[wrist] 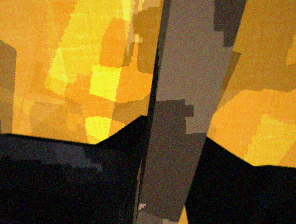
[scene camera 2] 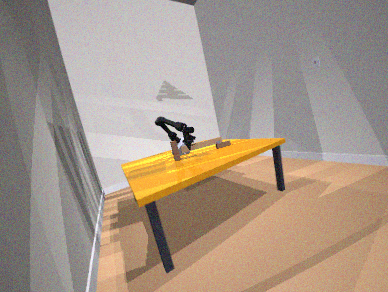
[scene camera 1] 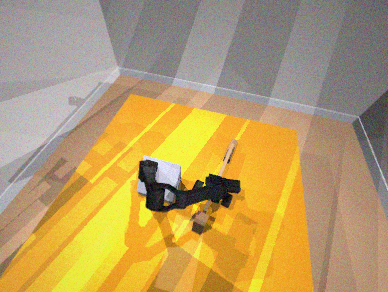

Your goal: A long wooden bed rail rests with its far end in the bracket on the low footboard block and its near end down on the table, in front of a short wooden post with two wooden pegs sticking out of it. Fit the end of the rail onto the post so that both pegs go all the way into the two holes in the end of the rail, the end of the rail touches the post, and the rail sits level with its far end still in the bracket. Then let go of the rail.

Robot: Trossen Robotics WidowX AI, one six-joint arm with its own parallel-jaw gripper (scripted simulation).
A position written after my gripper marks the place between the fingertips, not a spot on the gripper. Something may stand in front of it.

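My gripper (wrist: 161, 124), seen. Wooden rail (wrist: 193, 51), seen.
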